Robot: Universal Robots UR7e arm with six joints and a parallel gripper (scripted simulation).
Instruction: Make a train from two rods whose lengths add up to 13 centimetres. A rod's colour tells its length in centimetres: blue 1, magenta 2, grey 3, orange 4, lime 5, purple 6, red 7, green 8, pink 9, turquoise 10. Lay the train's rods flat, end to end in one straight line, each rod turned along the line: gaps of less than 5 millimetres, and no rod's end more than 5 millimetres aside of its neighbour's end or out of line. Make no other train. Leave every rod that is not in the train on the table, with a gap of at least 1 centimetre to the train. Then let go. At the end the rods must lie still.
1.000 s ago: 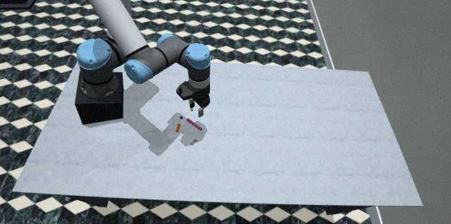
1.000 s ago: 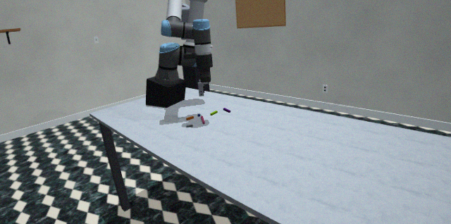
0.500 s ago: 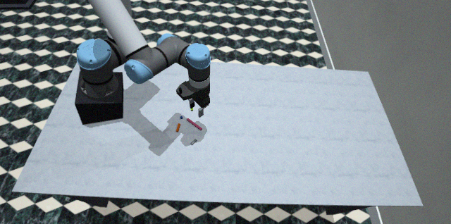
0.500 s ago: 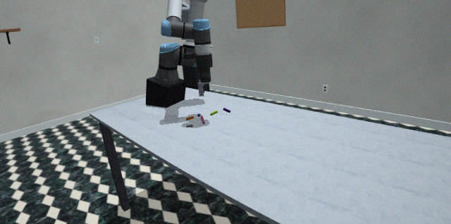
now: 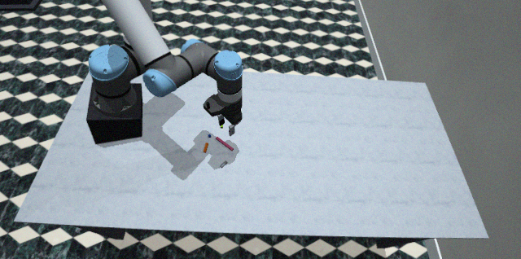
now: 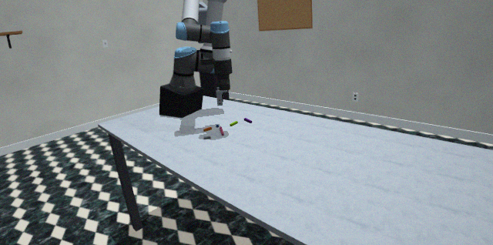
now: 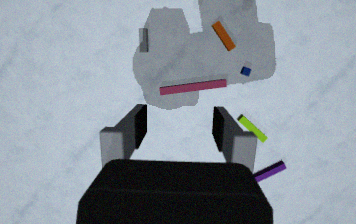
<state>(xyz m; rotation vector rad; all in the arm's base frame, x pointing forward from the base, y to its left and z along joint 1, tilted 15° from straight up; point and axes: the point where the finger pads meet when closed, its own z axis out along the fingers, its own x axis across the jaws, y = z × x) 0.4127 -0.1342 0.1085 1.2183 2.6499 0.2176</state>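
The orange rod lies 15 cm below my hand, 9 cm behind it and 1 cm to the right of it. Also, from my hand: small blue rod: 15 cm below, 8 cm behind, 4 cm to the left; then pink rod: 15 cm below, 2 cm behind, 1 cm to the left; then grey rod: 15 cm below, 8 cm to the right, 2 cm behind.
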